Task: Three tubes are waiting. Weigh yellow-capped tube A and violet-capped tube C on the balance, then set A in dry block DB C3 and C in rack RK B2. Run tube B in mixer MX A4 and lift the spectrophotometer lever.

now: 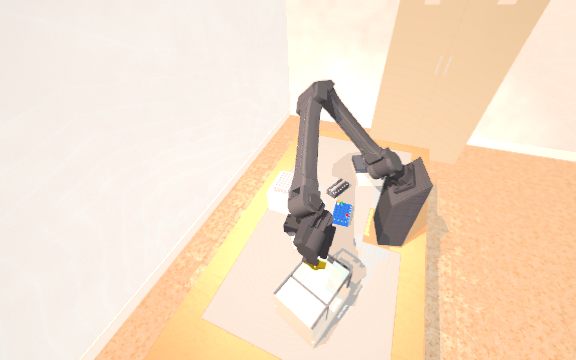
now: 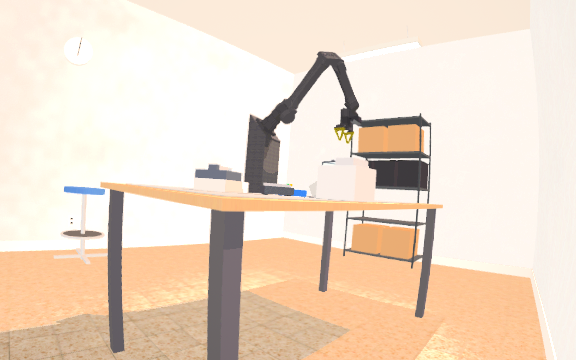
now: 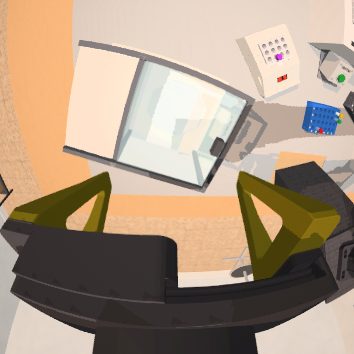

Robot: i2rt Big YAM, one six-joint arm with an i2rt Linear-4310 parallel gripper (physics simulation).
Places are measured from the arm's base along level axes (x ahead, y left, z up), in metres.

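Pixels of known places: gripper, fingertip midpoint: [image 2: 343,142] [image 3: 173,178]; arm's base, link origin: [image 1: 404,179] [image 2: 265,127] [image 3: 353,258].
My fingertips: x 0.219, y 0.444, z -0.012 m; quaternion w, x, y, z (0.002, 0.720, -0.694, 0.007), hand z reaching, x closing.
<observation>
Ahead of a thing's pixels: the offset from my fingertips to its top centre.
My gripper [image 1: 315,265] [image 2: 344,140] [image 3: 173,178] is open and empty, high above the table near the balance. The balance {0.114 m down, 0.013 m back, 0.011 m right} [image 1: 300,300] [image 3: 102,92] is a white case with a dark-framed glass chamber; no tube can be made out inside. A violet cap {0.249 m down, 0.124 m ahead, 0.211 m right} [image 3: 279,57] sits in a small white block {0.266 m down, 0.118 m ahead, 0.225 m right} [image 3: 268,79] with a grid of holes and a red display. The blue rack {0.306 m down, 0.003 m ahead, 0.448 m right} [image 1: 342,214] [image 2: 300,193] [image 3: 322,118] carries a yellow cap {0.282 m down, 0.035 m ahead, 0.494 m right} [image 1: 339,202] [image 3: 341,115], a green cap {0.282 m down, 0.016 m ahead, 0.495 m right} [image 3: 339,121] and a red cap {0.282 m down, 0.028 m back, 0.422 m right} [image 1: 347,215] [image 3: 321,131].
A large white box {0.166 m down, 0.251 m ahead, 0.436 m right} [image 1: 278,195] [image 2: 345,181] and a small dark rack {0.288 m down, 0.069 m ahead, 0.619 m right} [image 1: 338,188] [image 2: 277,190] stand farther back. A small device with a green round top {0.261 m down, 0.139 m ahead, 0.436 m right} [image 3: 341,78] is beside the large box. A dark-topped instrument {0.234 m down, 0.056 m back, 0.809 m right} [image 2: 217,176] stands near my arm's base [image 1: 402,210] [image 2: 262,160].
</observation>
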